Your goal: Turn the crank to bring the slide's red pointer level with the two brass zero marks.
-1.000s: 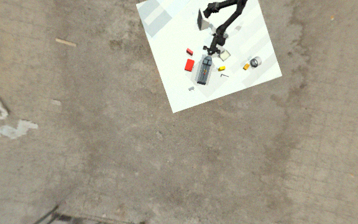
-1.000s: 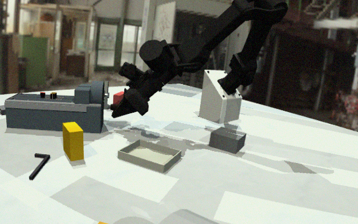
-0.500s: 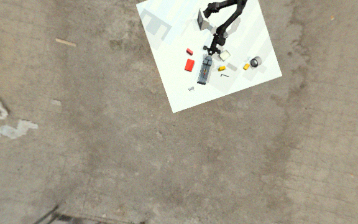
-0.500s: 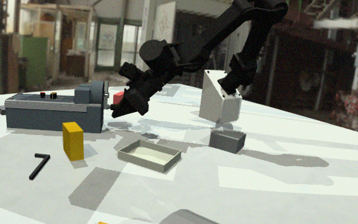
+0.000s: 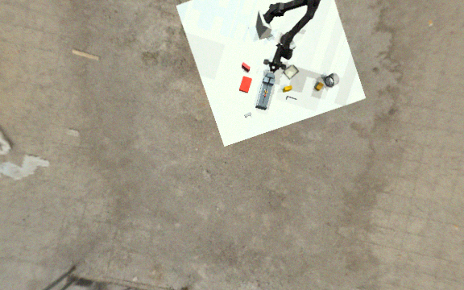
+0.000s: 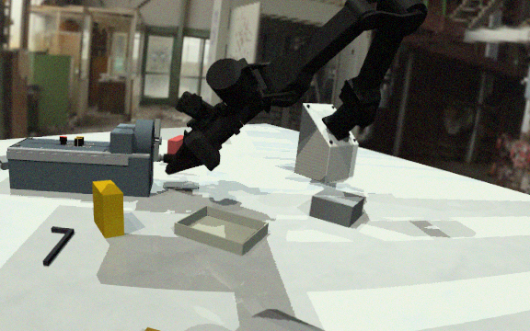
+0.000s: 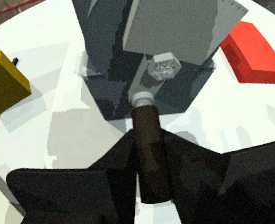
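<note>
Right now the dark crank handle is 10 mm behind my gripper tip, 10 mm to the left of it and 20 mm above it. Round my gripper tip: red pointer: 140 mm ahead, 140 mm to the right, 50 mm above; shallow grey tray: 50 mm ahead, 180 mm to the left, 30 mm below; yellow block: 170 mm ahead, 80 mm to the left, 10 mm below.
</note>
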